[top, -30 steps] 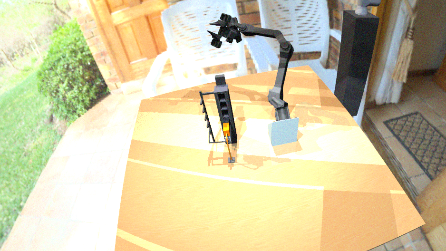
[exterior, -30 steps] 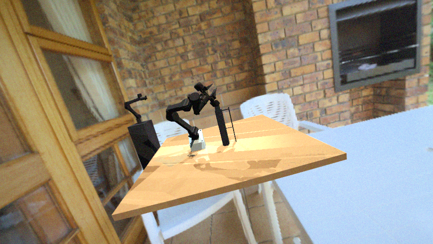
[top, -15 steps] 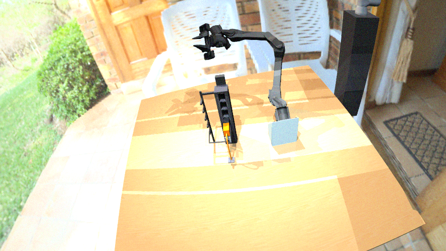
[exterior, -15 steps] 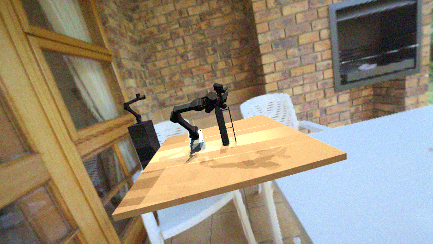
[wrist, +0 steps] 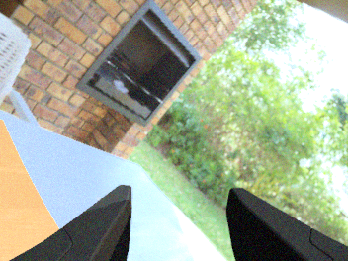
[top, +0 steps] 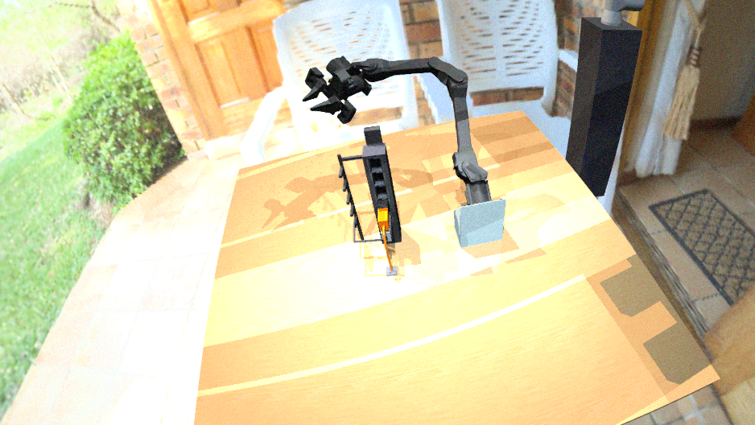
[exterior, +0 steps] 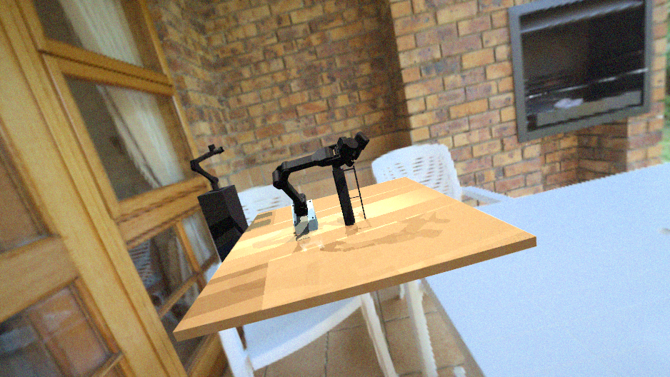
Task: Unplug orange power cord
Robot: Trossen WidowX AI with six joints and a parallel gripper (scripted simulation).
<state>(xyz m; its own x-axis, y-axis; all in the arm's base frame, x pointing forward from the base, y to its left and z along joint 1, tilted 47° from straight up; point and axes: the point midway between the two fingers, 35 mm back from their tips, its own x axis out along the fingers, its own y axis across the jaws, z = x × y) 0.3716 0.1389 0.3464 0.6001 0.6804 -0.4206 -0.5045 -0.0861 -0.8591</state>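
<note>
The orange plug is 16 cm behind my gripper tip, 16 cm to the left of it and 26 cm below it. The rest, counted from my gripper tip: grey square: 16 cm behind, 23 cm to the left, 42 cm below.
</note>
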